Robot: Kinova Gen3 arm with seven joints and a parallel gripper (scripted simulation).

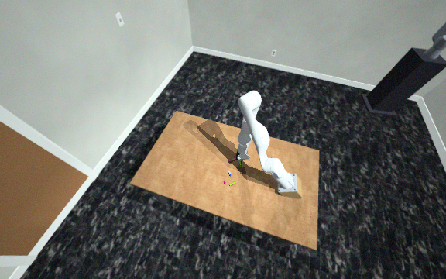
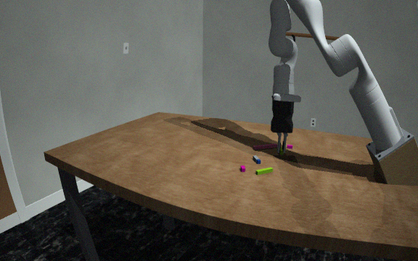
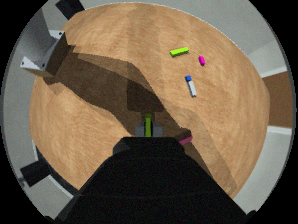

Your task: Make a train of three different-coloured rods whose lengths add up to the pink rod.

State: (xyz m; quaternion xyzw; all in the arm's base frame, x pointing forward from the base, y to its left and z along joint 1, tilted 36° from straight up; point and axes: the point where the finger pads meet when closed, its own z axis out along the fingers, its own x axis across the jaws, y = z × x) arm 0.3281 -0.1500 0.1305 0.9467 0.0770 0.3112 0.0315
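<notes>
Right now my hand is 8 cm short of the grey rod, 9 cm to the right of it and 1 cm above it. The rest, counted from my hand: blue rod (7 cm ahead, 11 cm to the left, 1 cm below); then pink rod (6 cm ahead, 3 cm to the right, 1 cm below).
</notes>
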